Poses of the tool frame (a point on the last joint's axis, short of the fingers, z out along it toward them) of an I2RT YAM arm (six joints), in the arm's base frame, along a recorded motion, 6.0 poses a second.
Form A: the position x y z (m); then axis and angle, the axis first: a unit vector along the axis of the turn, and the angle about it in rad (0 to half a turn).
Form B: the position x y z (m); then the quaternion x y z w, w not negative. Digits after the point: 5 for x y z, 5 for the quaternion.
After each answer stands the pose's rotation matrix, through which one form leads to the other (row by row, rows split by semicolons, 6 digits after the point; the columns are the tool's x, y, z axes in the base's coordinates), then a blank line. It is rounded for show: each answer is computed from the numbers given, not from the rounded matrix.
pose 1, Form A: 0.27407 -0.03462 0.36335 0.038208 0.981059 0.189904 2.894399
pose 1, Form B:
0.27407 -0.03462 0.36335 0.03792 0.97358 0.18846 0.12328
-0.966728 0.027363 0.254340; 0.120296 0.926094 0.357602; -0.225758 0.376300 -0.898572

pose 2, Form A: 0.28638 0.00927 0.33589 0.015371 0.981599 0.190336 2.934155
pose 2, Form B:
0.28638 0.00927 0.33589 0.01529 0.97632 0.18931 0.10353
-0.978094 -0.009347 0.207952; 0.069053 0.927854 0.366496; -0.196375 0.372827 -0.906883

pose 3, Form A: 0.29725 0.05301 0.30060 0.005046 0.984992 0.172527 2.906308
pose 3, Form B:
0.29725 0.05301 0.30060 0.00501 0.97818 0.17133 0.11737
-0.972398 -0.030416 0.231338; 0.050023 0.941239 0.334017; -0.227904 0.336370 -0.913737

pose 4, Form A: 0.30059 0.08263 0.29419 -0.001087 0.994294 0.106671 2.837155
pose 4, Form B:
0.30059 0.08263 0.29419 -0.00107 0.98280 0.10544 0.15163
-0.954013 -0.034087 0.297820; 0.029863 0.977764 0.207573; -0.298273 0.206922 -0.931782

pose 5, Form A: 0.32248 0.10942 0.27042 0.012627 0.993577 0.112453 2.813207
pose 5, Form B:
0.32248 0.10942 0.27042 0.01246 0.98021 0.11094 0.16346
-0.946254 -0.011846 0.323208; 0.060689 0.975074 0.213419; -0.317680 0.221563 -0.921949

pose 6, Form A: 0.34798 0.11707 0.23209 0.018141 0.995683 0.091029 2.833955
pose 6, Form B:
0.34798 0.11707 0.23209 0.01793 0.98393 0.08995 0.15321
-0.952409 0.007713 0.304726; 0.062842 0.983174 0.171524; -0.298276 0.182510 -0.936868

